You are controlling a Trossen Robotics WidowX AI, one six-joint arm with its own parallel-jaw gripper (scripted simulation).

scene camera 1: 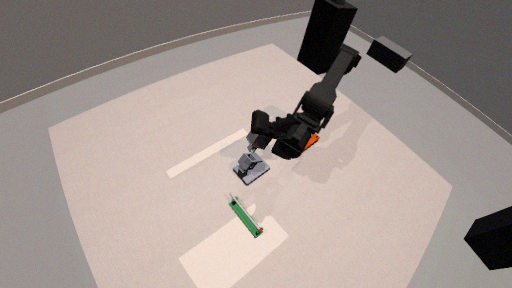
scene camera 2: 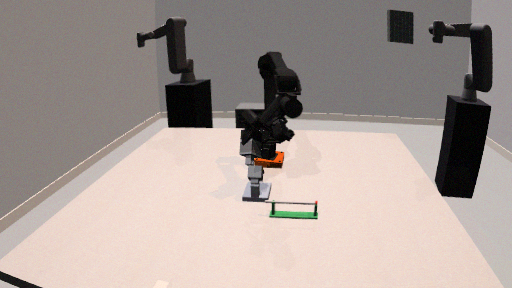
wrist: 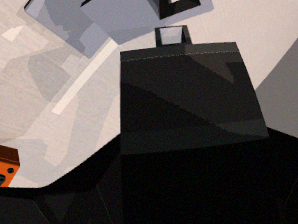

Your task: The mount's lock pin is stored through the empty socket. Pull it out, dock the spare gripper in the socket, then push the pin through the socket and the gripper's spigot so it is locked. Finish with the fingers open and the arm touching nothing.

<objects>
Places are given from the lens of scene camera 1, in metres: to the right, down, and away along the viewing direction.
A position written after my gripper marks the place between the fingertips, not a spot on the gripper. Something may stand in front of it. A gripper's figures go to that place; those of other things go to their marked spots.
my gripper (scene camera 1: 258, 133): 0.01, -0.03, 0.68
grey mount (scene camera 1: 251, 166): -0.01, 0.07, 0.69
</objects>
